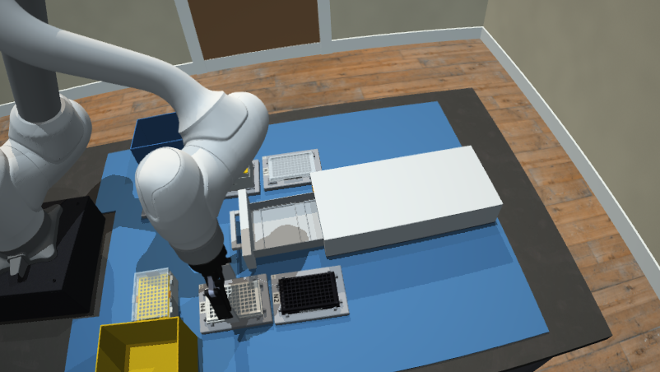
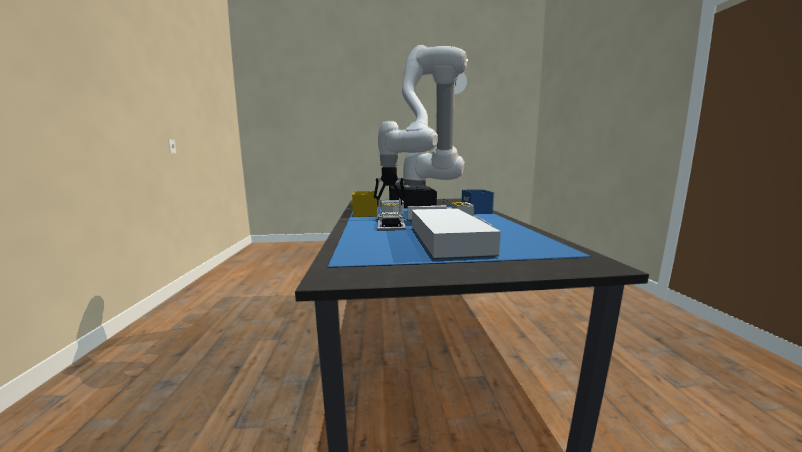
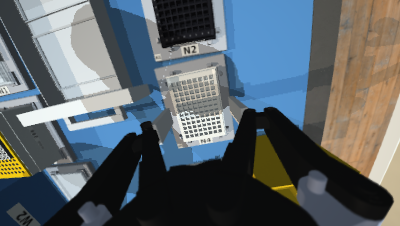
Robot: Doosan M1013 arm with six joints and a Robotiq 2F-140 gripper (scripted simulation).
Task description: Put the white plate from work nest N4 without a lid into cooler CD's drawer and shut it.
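Right now my hand is 4 cm above the white plate. From my hand the other things lie so: yellow bin 20 cm behind, 9 cm to the right, 2 cm below; then tip box 17 cm behind, 6 cm to the left, 2 cm below; then black plate 17 cm ahead, 3 cm to the right, 4 cm below.
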